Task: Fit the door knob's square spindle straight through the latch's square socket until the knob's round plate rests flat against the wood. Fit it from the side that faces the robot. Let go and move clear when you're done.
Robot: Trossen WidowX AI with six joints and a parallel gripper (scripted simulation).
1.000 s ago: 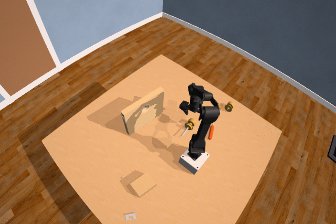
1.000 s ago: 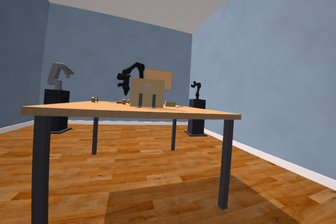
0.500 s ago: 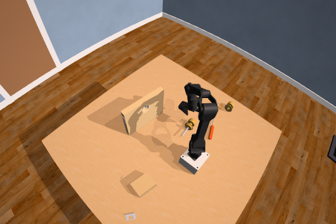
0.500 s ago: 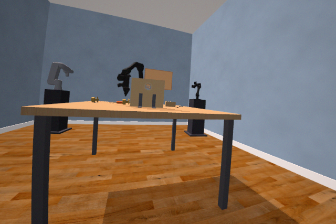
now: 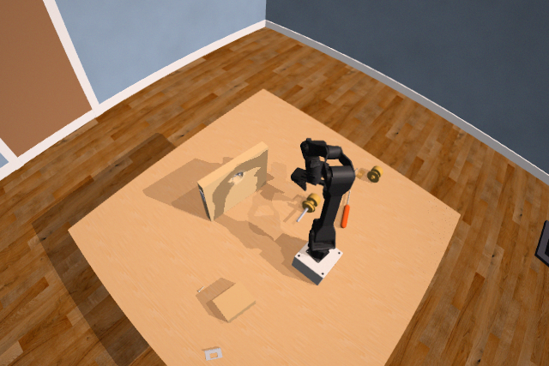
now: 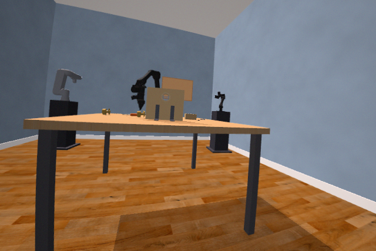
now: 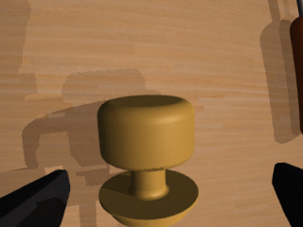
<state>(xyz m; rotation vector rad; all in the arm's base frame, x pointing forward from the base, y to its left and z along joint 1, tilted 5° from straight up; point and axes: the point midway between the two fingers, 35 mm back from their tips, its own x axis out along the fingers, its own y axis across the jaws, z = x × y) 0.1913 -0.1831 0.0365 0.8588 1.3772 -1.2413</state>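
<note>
The square socket lies 23 cm to the left of my hand, 22 cm ahead of it and 7 cm above it. From my hand the other things lie so: upright wooden slab (23 cm to the left, 22 cm ahead, 4 cm above); orange screwdriver (13 cm behind, 10 cm to the right, 10 cm below); small wood block (52 cm to the left, 12 cm behind, 8 cm below).
</note>
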